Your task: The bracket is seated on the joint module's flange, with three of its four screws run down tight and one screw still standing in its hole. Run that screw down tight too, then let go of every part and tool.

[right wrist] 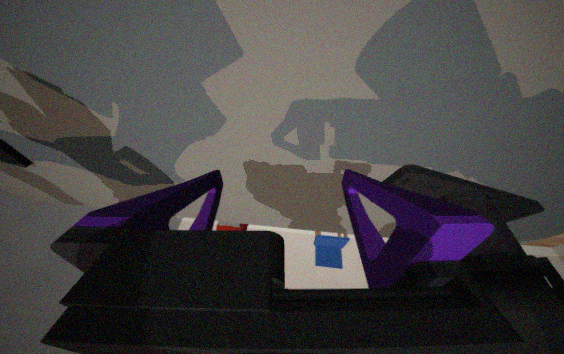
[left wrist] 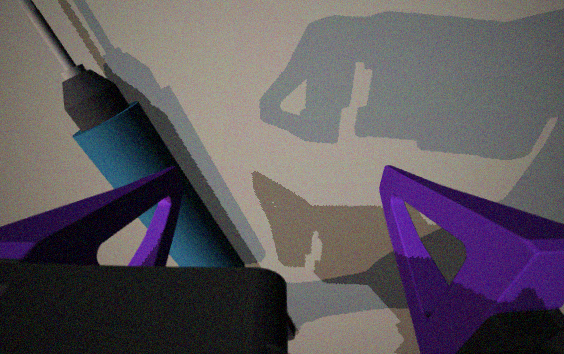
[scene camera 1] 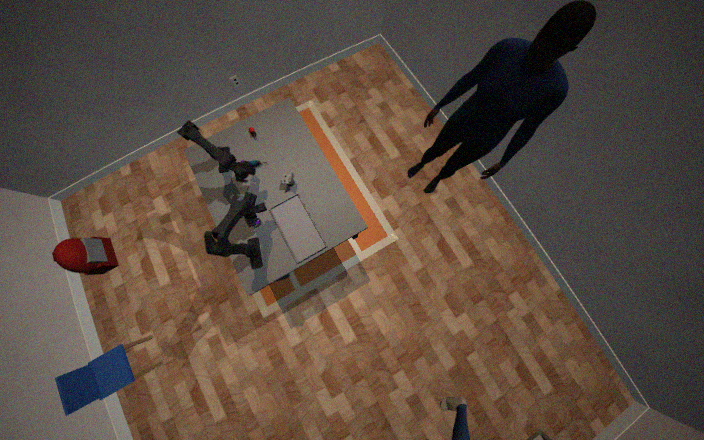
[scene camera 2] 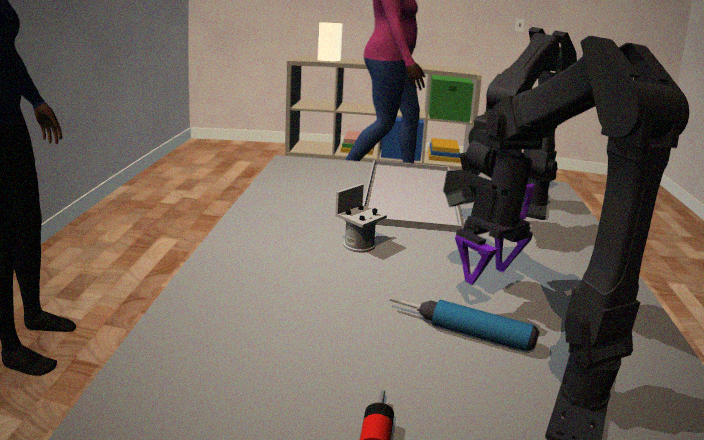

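Pixels of known places: left gripper, fingertip midpoint: (left wrist: 281, 177) (scene camera 1: 249, 174) (scene camera 2: 485, 276); right gripper, fingertip midpoint: (right wrist: 282, 176); left arm's base at its link origin: (scene camera 2: 582, 398); right arm's base at its link origin: (right wrist: 450, 198) (scene camera 1: 255, 252) (scene camera 2: 533, 204).
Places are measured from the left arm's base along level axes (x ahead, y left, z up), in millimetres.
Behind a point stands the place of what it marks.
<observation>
The joint module (scene camera 1: 287, 182) (scene camera 2: 359, 237) stands upright on the table, with the grey bracket (scene camera 2: 349, 199) @[x 510, y -239, z 88 mm] on top. Dark screw heads show on the bracket's flat plate; the rightmost screw (scene camera 2: 374, 211) @[x 458, y -245, z 74 mm] seems to stand higher than the others. A teal screwdriver (scene camera 1: 254, 163) @[x 241, y -79, z 38 mm] (scene camera 2: 482, 324) @[x 175, y -55, z 32 mm] (left wrist: 125, 150) @[x 235, y -82, z 36 mm] lies on the table, its shaft towards the left in scene camera 2. My left gripper (scene camera 2: 486, 275) @[x 208, y -165, z 50 mm] (left wrist: 281, 177) @[x 208, y -165, z 50 mm] is open and empty above the table; in the left wrist view the handle passes behind its left-hand finger. My right gripper (right wrist: 282, 176) @[x 221, y -475, z 52 mm] is open and empty, partly hidden in scene camera 2.
A shallow tray (scene camera 1: 298, 228) @[x 517, y -572, z 4 mm] (scene camera 2: 415, 197) @[x 491, y -536, z 4 mm] lies beyond the module in scene camera 2. A red screwdriver (scene camera 1: 251, 130) @[x 216, y 196, z 31 mm] (scene camera 2: 377, 424) @[x 215, y 201, z 34 mm] lies at that view's near edge. The two arms are close together. A person (scene camera 2: 391, 83) is near the shelf (scene camera 2: 288, 108), another (scene camera 1: 519, 77) beside the table.
</observation>
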